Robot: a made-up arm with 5 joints.
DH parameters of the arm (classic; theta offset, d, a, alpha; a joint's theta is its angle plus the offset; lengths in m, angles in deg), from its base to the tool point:
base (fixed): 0 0.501 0.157 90
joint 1: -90 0.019 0.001 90
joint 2: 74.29 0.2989 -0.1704 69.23
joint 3: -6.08 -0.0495 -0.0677 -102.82
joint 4: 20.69 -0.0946 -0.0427 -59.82
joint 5: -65.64 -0.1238 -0.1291 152
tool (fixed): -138.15 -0.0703 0 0
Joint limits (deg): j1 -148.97..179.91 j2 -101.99..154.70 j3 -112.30..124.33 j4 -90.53..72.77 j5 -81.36..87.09
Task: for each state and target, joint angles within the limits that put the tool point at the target. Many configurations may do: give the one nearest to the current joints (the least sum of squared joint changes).
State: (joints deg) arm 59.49 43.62 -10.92 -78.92 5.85
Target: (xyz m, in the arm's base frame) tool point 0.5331 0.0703 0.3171
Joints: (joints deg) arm 84.20 93.92 -26.91 -66.43 7.00
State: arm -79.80 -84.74 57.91 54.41 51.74
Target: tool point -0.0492 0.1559 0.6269
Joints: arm -36.97 -53.15 78.20 63.36 42.68
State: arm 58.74 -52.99 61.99 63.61 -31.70
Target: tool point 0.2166 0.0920 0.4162
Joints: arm 104.52 -20.06 50.30 59.29 -21.91
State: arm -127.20 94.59 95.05 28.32 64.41
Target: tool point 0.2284 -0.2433 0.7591
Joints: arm -130.62 121.26 61.92 40.69 87.09
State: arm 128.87 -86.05 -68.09 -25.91 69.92
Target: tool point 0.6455 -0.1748 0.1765
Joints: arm 168.18 -94.39 -88.69 -24.35 81.75
